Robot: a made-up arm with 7 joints. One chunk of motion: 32 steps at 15 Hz.
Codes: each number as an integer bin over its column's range. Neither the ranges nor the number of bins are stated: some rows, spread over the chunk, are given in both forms.
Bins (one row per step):
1: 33 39 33 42 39 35
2: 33 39 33 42 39 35
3: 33 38 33 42 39 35
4: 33 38 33 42 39 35
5: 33 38 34 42 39 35
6: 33 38 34 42 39 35
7: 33 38 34 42 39 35
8: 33 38 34 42 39 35
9: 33 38 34 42 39 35
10: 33 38 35 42 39 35
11: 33 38 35 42 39 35
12: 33 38 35 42 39 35
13: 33 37 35 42 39 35
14: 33 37 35 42 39 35
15: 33 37 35 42 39 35
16: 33 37 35 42 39 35
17: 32 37 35 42 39 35
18: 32 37 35 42 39 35
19: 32 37 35 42 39 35
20: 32 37 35 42 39 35
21: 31 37 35 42 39 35
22: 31 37 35 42 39 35
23: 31 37 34 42 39 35
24: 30 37 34 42 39 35
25: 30 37 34 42 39 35
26: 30 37 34 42 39 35
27: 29 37 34 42 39 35
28: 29 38 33 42 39 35
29: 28 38 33 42 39 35
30: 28 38 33 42 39 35
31: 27 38 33 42 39 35
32: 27 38 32 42 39 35
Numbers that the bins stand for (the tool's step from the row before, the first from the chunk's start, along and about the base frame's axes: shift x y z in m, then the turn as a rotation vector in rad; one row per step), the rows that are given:
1: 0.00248 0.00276 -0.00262 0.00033 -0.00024 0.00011
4: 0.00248 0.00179 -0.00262 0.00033 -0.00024 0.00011
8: 0.00248 0.00179 -0.00103 0.00033 -0.00024 0.00011
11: 0.00248 0.00179 0.00056 0.00033 -0.00024 0.00011
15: 0.00248 0.00083 0.00056 0.00033 -0.00024 0.00011
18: 0.00083 0.00083 0.00056 0.00033 -0.00024 0.00011
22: -0.00083 0.00083 0.00056 0.00033 -0.00024 0.00011
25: -0.00248 0.00083 -0.00103 0.00033 -0.00024 0.00011
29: -0.00578 0.00179 -0.00262 0.00033 -0.00024 0.00011
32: -0.00743 0.00179 -0.00421 0.00033 -0.00024 0.00011
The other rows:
2: 0.00248 0.00276 -0.00262 0.00033 -0.00024 0.00011
3: 0.00248 0.00179 -0.00262 0.00033 -0.00024 0.00011
5: 0.00248 0.00179 -0.00103 0.00033 -0.00024 0.00011
6: 0.00248 0.00179 -0.00103 0.00033 -0.00024 0.00011
7: 0.00248 0.00179 -0.00103 0.00033 -0.00024 0.00011
9: 0.00248 0.00179 -0.00103 0.00033 -0.00024 0.00011
10: 0.00248 0.00179 0.00056 0.00033 -0.00024 0.00011
12: 0.00248 0.00179 0.00056 0.00033 -0.00024 0.00011
13: 0.00248 0.00083 0.00056 0.00033 -0.00024 0.00011
14: 0.00248 0.00083 0.00056 0.00033 -0.00024 0.00011
16: 0.00248 0.00083 0.00056 0.00033 -0.00024 0.00011
17: 0.00083 0.00083 0.00056 0.00033 -0.00024 0.00011
19: 0.00083 0.00083 0.00056 0.00033 -0.00024 0.00011
20: 0.00083 0.00083 0.00056 0.00033 -0.00024 0.00011
21: -0.00083 0.00083 0.00056 0.00033 -0.00024 0.00011
23: -0.00083 0.00083 -0.00103 0.00033 -0.00024 0.00011
24: -0.00248 0.00083 -0.00103 0.00033 -0.00024 0.00011
26: -0.00248 0.00083 -0.00103 0.00033 -0.00024 0.00011
27: -0.00413 0.00083 -0.00103 0.00033 -0.00024 0.00011
28: -0.00413 0.00179 -0.00262 0.00033 -0.00024 0.00011
30: -0.00578 0.00179 -0.00262 0.00033 -0.00024 0.00011
31: -0.00743 0.00179 -0.00262 0.00033 -0.00024 0.00011

